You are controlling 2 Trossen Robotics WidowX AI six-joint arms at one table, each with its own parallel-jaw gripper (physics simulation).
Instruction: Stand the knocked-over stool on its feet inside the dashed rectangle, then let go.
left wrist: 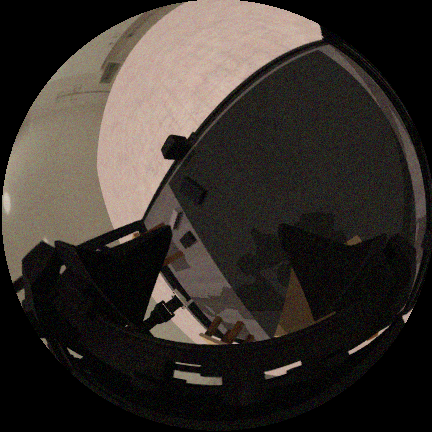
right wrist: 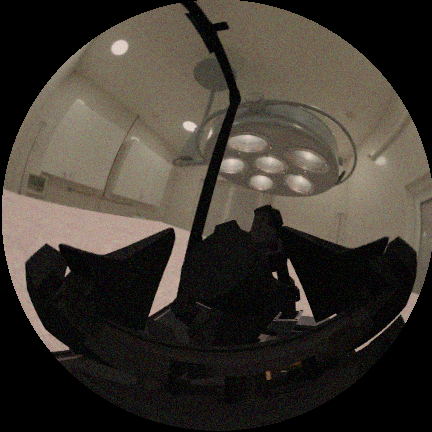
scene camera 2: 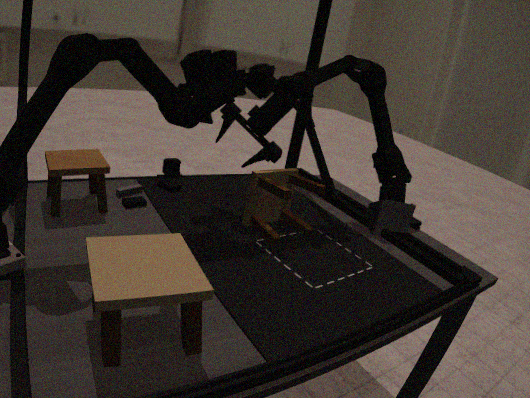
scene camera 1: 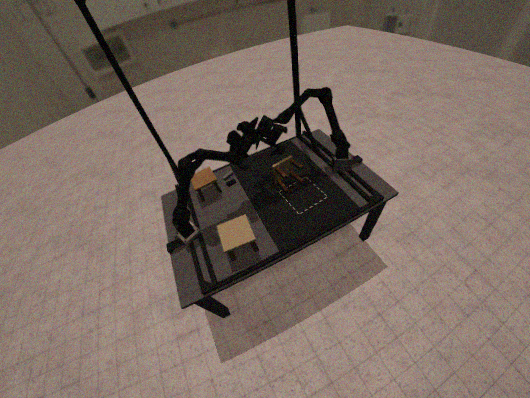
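Pixels of known places: left gripper, between the fingertips: (left wrist: 225,229) (scene camera 2: 228,154) (scene camera 1: 263,152); right gripper, between the fingertips: (right wrist: 228,232) (scene camera 1: 263,117); left arm's base, origin of its link: (right wrist: 288,314) (scene camera 2: 392,204) (scene camera 1: 342,157); right arm's base, origin of its link: (left wrist: 178,300) (scene camera 1: 187,231).
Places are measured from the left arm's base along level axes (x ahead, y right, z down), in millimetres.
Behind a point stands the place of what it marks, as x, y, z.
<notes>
The knocked-over stool (scene camera 1: 284,170) {335, -72, 12} (scene camera 2: 266,205) {350, -83, 28} (left wrist: 295,312) {382, -90, -25} lies on its side on the black mat, its seat board upright and its legs pointing toward the dashed rectangle (scene camera 1: 299,213) {253, -326, 77} (scene camera 2: 314,287) {257, -328, 76}. Its lower leg ends reach the near side of that outline. My left gripper (scene camera 2: 230,154) {457, 27, -48} (left wrist: 225,229) {457, 27, -48} is open and empty, in the air above and to the left of the stool in scene camera 2. My right gripper is open and empty, higher up and close beside the left arm's wrist. Its fingers are hard to make out in the scene cameras.
A pale-topped stool (scene camera 1: 236,232) {533, -500, -37} (scene camera 2: 150,265) {529, -502, -37} stands at the front left. An orange-topped stool (scene camera 1: 204,177) {789, -138, -33} (scene camera 2: 77,160) {792, -149, -33} stands behind it. Small blocks (scene camera 2: 134,201) {663, -97, 67} and a black device (scene camera 2: 171,170) {617, 131, 55} are near the back edge. Dark frame posts rise at the table's back.
</notes>
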